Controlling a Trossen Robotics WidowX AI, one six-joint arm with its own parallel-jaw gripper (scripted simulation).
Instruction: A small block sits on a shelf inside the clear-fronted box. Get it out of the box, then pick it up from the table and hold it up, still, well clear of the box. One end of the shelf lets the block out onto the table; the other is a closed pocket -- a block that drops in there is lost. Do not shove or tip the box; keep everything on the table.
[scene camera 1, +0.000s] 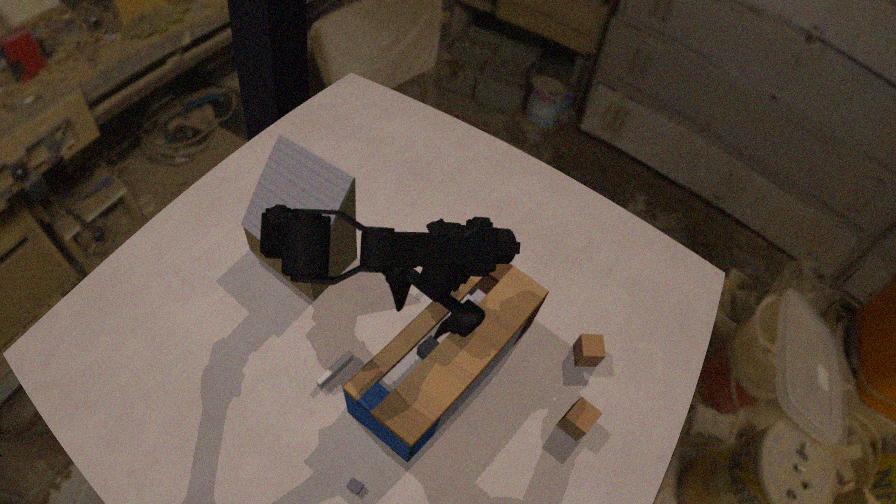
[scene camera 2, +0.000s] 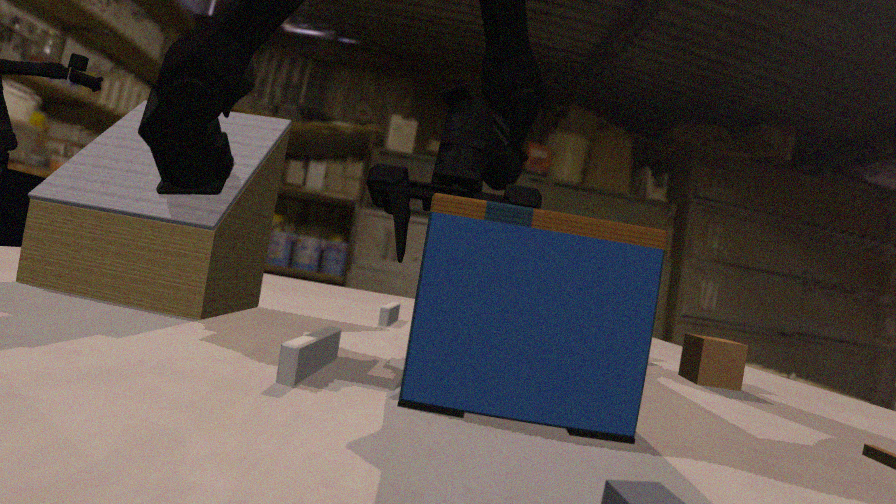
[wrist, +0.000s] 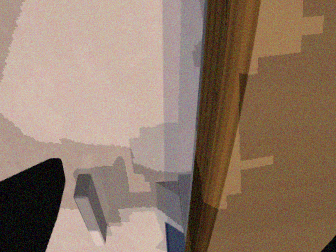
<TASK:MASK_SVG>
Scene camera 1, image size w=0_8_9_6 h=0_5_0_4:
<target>gripper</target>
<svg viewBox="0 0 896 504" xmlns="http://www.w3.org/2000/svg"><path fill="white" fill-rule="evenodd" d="M381 273L389 283L398 312L405 305L411 284L434 303L438 302L444 308L451 311L449 317L439 325L433 336L435 339L449 332L454 335L458 334L467 337L477 329L485 318L485 310L474 304L471 300L468 299L462 304L450 295L451 291L456 292L460 284L466 284L470 276L463 275L463 271L449 271L439 266L421 266L423 268L421 273L414 269L416 267L392 268L393 272Z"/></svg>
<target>box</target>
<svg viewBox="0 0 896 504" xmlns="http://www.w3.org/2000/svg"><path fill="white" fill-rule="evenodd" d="M350 351L347 351L330 369L327 369L316 380L317 386L320 389L323 389L353 361L353 354ZM510 263L497 264L496 271L490 272L487 277L470 276L467 283L460 284L456 292L451 291L450 295L463 304L469 299L486 312L482 323L467 337L458 334L454 335L450 332L441 335L436 339L439 345L422 360L417 355L418 346L430 335L434 336L441 322L451 314L450 310L447 310L438 302L431 302L406 328L395 336L363 369L360 369L342 387L347 412L406 462L409 462L424 444L441 429L442 425L453 416L455 411L470 397L496 365L514 347L525 331L531 326L541 305L545 301L549 291Z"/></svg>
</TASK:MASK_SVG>
